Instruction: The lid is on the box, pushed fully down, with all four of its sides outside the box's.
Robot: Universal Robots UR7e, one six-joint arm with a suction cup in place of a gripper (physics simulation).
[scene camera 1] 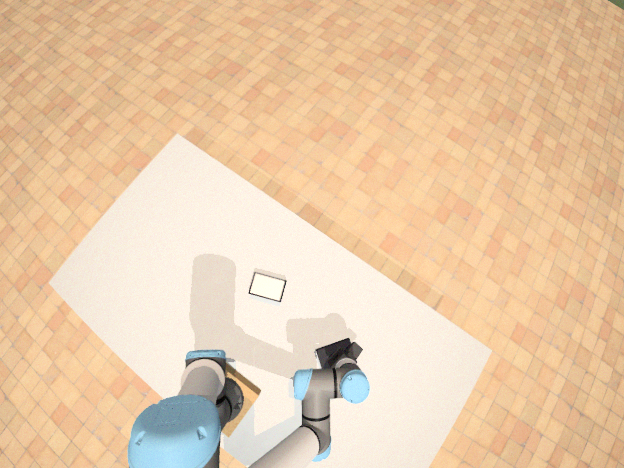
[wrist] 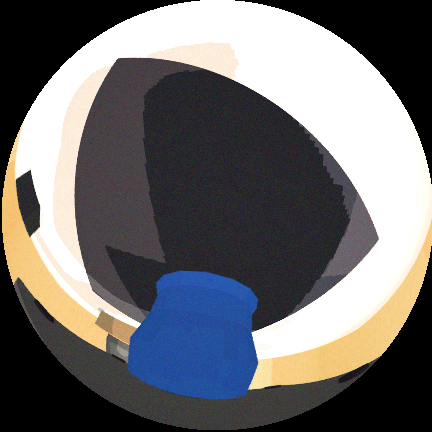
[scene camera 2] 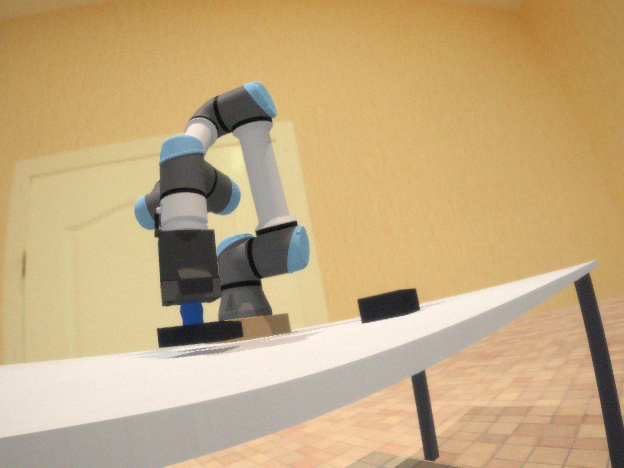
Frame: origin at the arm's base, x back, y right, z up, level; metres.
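Seen in the pictures: end effector, tool point: (wrist: 209, 276) (scene camera 2: 194, 334); arm's base, origin of the base link: (scene camera 1: 223, 398) (scene camera 2: 245, 319).
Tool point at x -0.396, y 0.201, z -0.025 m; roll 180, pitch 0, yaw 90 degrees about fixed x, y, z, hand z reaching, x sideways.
Note:
Offsets run from my tool point to a thing's middle.
The lid @[dx +0.004, dy -0.015, dz -0.001 m] (scene camera 1: 332, 351) (scene camera 2: 200, 333) (wrist: 225, 175) is a dark, nearly black slab. It hangs roughly level on the blue suction cup of my gripper (scene camera 2: 192, 313) (wrist: 202, 332), very low over the table; I cannot tell whether it touches the top. My gripper is shut on the lid; the arm hides part of both in scene camera 1. The box @[dx +0.007, dy -0.379, dz -0.005 m] (scene camera 1: 265, 297) (scene camera 2: 388, 305) (wrist: 28, 200) stands upright on the table, apart from the lid, up and left of it in scene camera 1. Its thin dark walls surround a pale inside. The lid's underside is hidden.
The white table (scene camera 1: 151, 211) (scene camera 2: 302, 382) carries everything. A wooden block (scene camera 1: 245, 381) (scene camera 2: 272, 324) (wrist: 117, 327) lies under the arm's base, beyond the lid in scene camera 2. The arm's links stand over the table's lower part in scene camera 1.

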